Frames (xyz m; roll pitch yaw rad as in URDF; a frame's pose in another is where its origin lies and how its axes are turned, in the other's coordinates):
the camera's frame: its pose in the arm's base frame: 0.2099 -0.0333 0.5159 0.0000 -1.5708 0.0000
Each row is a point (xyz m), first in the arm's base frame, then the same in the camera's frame.
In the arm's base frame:
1: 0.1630 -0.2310 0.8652
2: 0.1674 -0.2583 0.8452
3: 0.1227 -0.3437 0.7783
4: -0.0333 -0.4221 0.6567
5: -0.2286 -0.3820 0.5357
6: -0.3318 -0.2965 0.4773
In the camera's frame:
1: 0.3493 -0.1977 0.0469
2: 0.3293 -0.2250 0.0425
3: 0.2624 -0.3104 0.0872
4: 0.1408 -0.3888 0.2432
5: 0.0198 -0.3487 0.4385
6: -0.0386 -0.2632 0.5417

